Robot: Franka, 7 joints.
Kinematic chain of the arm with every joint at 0, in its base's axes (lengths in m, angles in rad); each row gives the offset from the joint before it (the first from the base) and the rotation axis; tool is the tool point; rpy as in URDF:
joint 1: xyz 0 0 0.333 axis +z
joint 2: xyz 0 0 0 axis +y
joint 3: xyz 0 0 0.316 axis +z
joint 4: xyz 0.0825 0 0 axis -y
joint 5: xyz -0.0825 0 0.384 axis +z
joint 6: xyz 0 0 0 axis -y
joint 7: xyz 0.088 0 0 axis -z
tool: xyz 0 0 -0.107 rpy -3.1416 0 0
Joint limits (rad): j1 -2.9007..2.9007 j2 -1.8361..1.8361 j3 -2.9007..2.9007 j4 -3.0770..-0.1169 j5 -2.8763..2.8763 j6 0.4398..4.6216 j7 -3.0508..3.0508
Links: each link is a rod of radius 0.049 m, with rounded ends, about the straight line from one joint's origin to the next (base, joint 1, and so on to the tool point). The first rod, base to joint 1, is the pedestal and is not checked.
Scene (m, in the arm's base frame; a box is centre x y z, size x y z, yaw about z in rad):
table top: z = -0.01
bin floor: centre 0.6 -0.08 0 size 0.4 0.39 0.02 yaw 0.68
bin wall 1: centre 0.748 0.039 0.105 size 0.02 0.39 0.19 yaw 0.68
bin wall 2: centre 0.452 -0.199 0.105 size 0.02 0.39 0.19 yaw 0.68
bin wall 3: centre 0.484 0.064 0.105 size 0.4 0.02 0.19 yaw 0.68
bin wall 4: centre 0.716 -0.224 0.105 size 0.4 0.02 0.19 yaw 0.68
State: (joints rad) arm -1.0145 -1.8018 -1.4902 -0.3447 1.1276 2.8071 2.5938
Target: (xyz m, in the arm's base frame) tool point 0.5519 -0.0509 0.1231
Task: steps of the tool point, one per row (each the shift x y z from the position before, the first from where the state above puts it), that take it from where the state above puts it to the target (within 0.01 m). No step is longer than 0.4 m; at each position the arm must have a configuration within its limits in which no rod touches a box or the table.
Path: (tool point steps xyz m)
1: -0.1477 -0.1304 0.2714
2: -0.0304 -0.2195 0.2730
3: 0.1135 -0.2611 0.2217
4: 0.2453 -0.2383 0.1223
5: 0.3252 -0.1556 -0.0053
6: 0.3250 -0.0381 -0.1320
7: 0.2418 0.0761 -0.2274
8: 0.0998 0.1510 -0.2680
9: -0.0576 0.1666 -0.2449

